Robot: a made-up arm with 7 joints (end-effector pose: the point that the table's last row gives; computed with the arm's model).
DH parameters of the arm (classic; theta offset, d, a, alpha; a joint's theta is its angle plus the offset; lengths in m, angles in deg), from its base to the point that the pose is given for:
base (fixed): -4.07 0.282 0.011 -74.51
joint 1: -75.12 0.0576 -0.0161 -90
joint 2: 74 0.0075 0.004 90
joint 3: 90 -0.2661 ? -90
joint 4: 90 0.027 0.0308 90
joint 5: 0 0.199 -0.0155 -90
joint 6: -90 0.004 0.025 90
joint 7: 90 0.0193 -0.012 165.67
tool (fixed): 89.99 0.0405 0 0
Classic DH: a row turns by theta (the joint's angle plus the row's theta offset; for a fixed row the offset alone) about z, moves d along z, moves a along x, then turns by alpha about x.
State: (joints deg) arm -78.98 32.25 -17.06 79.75 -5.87 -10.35 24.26
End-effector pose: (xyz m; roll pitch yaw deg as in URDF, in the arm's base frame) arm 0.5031 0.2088 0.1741 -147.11 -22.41 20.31
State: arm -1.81 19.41 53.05 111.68 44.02 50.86 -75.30
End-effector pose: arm -0.1437 0.1502 -0.1173 13.34 23.71 -92.00
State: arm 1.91 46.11 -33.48 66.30 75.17 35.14 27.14
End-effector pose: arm 0.0103 0.4030 -0.0714 -2.55 41.32 35.88
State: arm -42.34 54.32 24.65 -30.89 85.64 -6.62 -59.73
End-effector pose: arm 0.2578 0.2368 0.3722 -49.67 -9.49 10.97
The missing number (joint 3, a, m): 0.0273
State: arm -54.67 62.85 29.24 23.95 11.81 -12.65 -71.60
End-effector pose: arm 0.3071 0.3906 0.3644 -115.75 4.34 -33.21
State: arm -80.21 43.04 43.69 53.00 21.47 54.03 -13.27
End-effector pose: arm 0.4140 0.3305 0.2758 175.07 17.88 29.31
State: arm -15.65 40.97 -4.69 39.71 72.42 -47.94 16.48
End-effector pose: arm 0.2406 0.3100 -0.0646 -102.07 24.20 -52.03
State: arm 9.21 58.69 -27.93 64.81 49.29 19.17 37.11
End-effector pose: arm -0.0172 0.4775 0.0052 -19.62 35.43 38.67
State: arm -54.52 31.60 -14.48 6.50 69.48 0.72 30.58
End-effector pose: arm 0.4426 0.0974 0.2221 -46.95 -43.44 -57.88
